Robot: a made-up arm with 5 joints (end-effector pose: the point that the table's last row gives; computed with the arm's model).
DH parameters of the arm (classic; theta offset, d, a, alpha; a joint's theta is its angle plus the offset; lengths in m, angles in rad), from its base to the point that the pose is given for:
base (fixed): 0 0.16 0 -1.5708
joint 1: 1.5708 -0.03 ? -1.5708
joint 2: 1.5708 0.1 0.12 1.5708
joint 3: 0 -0.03 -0.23 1.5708
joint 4: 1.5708 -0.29 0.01 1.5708
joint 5: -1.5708 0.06 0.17 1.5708
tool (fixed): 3.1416 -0.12 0 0
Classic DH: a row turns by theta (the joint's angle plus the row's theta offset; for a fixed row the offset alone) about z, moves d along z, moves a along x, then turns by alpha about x.
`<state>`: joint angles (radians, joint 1 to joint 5).
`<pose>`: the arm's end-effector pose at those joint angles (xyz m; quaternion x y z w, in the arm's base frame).
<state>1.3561 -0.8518 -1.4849 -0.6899 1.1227</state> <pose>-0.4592 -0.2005 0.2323 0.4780 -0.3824 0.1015 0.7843</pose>
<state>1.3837 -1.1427 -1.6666 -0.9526 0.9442</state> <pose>-0.4935 -0.1582 0.1576 0.3649 -0.4798 0.0877 0.7931</pose>
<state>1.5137 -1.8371 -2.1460 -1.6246 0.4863</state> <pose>-0.5578 -0.0050 0.0508 -0.0905 -0.5221 -0.1183 0.8398</pose>
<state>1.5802 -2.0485 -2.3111 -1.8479 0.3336</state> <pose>-0.5747 0.0664 0.0427 -0.2524 -0.4564 -0.2273 0.8224</pose>
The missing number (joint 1, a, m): 0.09
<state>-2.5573 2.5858 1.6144 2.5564 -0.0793</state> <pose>-0.0298 -0.2639 0.5940 0.5912 0.7808 -0.1420 0.1436</pose>
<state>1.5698 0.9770 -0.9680 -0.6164 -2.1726</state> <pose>0.1965 0.0493 0.6696 0.7403 -0.5664 -0.2493 0.2628</pose>
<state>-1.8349 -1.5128 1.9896 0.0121 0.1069</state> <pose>-0.1786 0.1006 0.3587 0.7108 -0.0023 -0.1123 0.6944</pose>
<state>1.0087 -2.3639 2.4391 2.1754 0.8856</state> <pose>-0.0710 0.0830 -0.3797 0.6050 -0.0746 0.7597 0.2264</pose>
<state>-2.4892 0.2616 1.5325 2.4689 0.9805</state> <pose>-0.2523 0.1866 0.3265 -0.5657 0.2093 -0.3374 0.7227</pose>
